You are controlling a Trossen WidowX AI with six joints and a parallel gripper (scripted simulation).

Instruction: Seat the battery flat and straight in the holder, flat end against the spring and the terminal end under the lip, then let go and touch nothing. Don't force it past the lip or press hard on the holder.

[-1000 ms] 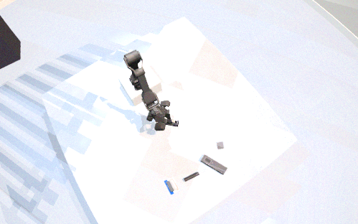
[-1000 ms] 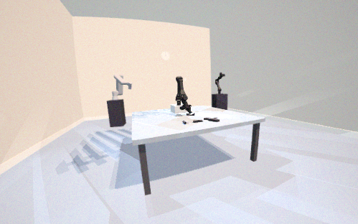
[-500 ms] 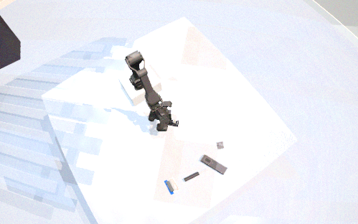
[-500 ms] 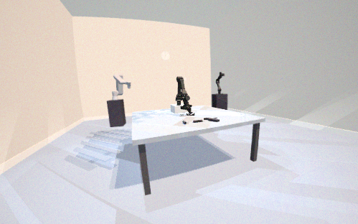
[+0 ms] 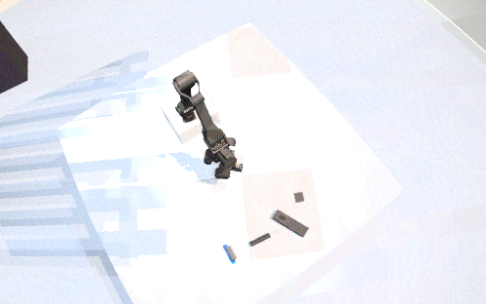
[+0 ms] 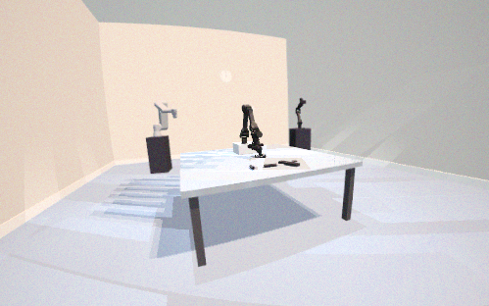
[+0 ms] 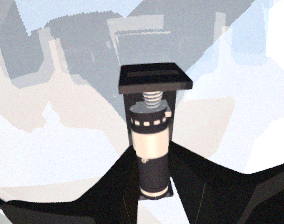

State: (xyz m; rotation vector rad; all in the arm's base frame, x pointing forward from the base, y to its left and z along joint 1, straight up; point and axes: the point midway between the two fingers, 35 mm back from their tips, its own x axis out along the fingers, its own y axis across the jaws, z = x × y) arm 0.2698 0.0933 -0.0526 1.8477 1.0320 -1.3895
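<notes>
My gripper tip is now 10 mm below the battery. Also, from my gripper tip: long dark bar (340 mm ahead, 130 mm to the left).
</notes>
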